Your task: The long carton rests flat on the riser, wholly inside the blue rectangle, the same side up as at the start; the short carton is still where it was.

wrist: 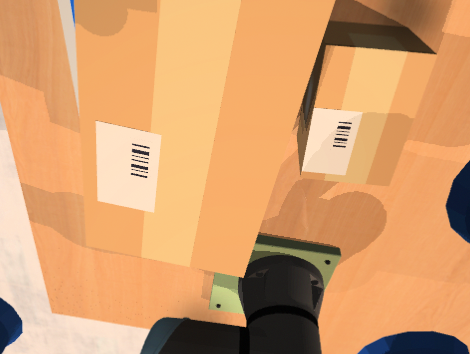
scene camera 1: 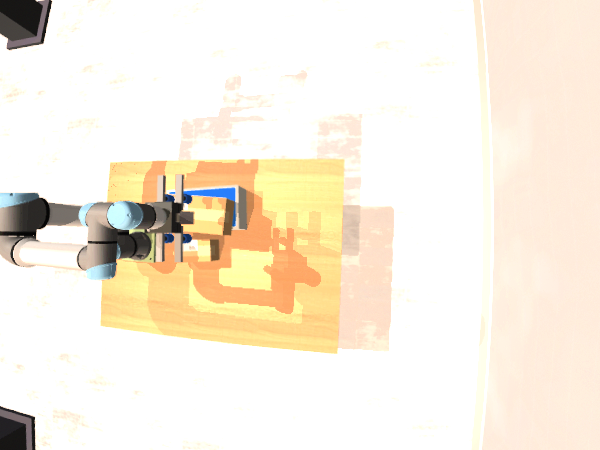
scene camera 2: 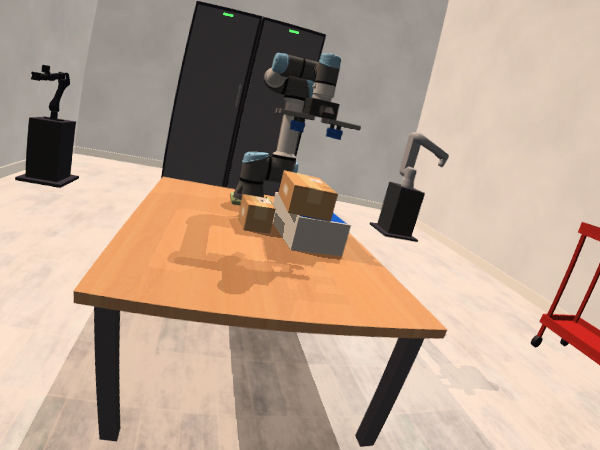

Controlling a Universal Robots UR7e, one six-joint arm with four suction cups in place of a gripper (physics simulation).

Note:
The suction head (wrist: 409, 334) holds nothing. The cup is 25 cm from the middle of a long carton (scene camera 2: 304, 195), above it. A short carton (scene camera 2: 256, 214) rests on the table. Also in view: a riser (scene camera 2: 301, 233).
The long carton is seen too in the wrist view (wrist: 184, 119) and in scene camera 1 (scene camera 1: 212, 215). The riser is seen too in scene camera 1 (scene camera 1: 236, 193). The short carton shows as well in the wrist view (wrist: 367, 82) and in scene camera 1 (scene camera 1: 207, 250).

